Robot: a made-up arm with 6 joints.
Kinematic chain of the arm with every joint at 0, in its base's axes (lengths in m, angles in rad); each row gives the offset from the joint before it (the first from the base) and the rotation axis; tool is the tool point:
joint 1: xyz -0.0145 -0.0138 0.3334 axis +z
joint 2: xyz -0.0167 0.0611 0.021 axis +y
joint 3: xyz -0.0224 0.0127 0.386 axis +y
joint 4: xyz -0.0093 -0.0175 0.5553 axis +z
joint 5: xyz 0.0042 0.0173 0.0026 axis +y
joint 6: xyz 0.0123 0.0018 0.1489 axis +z
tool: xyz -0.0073 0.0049 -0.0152
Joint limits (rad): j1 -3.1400..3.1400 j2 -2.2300..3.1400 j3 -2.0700..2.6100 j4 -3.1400..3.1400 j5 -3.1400..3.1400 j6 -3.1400..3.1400
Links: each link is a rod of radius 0.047 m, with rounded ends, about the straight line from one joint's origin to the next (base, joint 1, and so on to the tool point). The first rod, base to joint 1, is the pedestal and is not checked.
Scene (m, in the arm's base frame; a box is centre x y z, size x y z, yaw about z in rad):
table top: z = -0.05
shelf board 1: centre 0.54 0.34 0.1 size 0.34 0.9 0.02 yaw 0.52
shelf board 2: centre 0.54 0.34 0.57 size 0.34 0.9 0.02 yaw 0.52
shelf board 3: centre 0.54 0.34 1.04 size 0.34 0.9 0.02 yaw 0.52
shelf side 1: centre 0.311 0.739 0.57 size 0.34 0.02 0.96 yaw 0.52
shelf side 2: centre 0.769 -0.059 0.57 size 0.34 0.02 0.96 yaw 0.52
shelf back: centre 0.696 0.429 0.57 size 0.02 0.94 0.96 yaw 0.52
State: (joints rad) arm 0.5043 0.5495 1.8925 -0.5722 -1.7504 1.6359
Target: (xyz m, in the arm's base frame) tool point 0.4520 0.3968 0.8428
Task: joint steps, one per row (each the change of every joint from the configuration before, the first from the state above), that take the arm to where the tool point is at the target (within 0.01 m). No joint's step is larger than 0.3 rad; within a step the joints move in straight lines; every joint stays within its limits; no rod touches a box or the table.
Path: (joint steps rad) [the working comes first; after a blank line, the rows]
Joints at the target: 0.5118 0.2321 1.3556 -0.5089 -1.6471 1.6440
Straight joint move there: touches shelf board 2.

1: 0.0033 -0.1499 0.2229 -0.0127 -0.1491 -0.0086
2: 0.0032 -0.1499 0.2229 -0.0128 -0.1491 -0.0085
3: 0.0033 -0.1500 0.2229 -0.0127 -0.1492 -0.0086
4: 0.0026 -0.1777 -0.2153 0.0293 0.0349 0.0029
5: 0.0026 -0.1777 -0.2154 0.0294 0.0348 0.0030
6: 0.0026 -0.1777 -0.2153 0.0293 0.0349 0.0030
7: -0.0033 0.2218 -0.1865 0.0045 0.1487 0.0083
8: -0.0034 0.2219 -0.1866 0.0045 0.1487 0.0083
9: -0.0034 0.2218 -0.1865 0.0045 0.1487 0.0083

